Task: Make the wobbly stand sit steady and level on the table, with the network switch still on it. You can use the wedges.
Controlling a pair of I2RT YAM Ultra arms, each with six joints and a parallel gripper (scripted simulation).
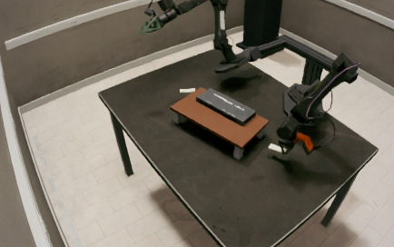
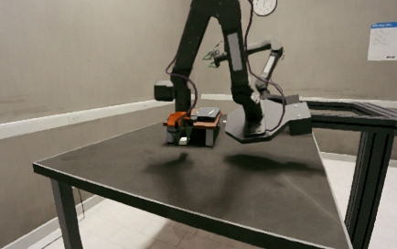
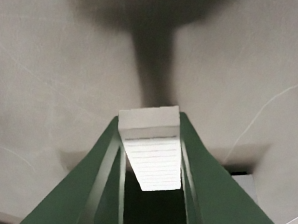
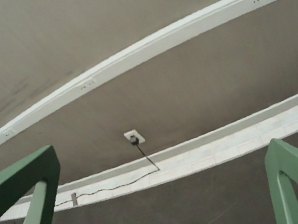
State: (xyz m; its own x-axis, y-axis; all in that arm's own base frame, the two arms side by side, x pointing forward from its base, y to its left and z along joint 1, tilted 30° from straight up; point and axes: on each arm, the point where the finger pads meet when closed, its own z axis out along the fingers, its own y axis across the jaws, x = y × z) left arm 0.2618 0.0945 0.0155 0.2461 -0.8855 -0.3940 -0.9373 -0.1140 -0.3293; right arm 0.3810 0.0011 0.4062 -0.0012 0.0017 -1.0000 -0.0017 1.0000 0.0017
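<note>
Right now my left hand is 10 mm short of the white wedge and 30 mm to the left of it. Also, from my left hand: dark network switch: 40 mm ahead, 370 mm to the right, 50 mm above; then brown stand: 90 mm ahead, 360 mm to the right, 20 mm below.
</note>
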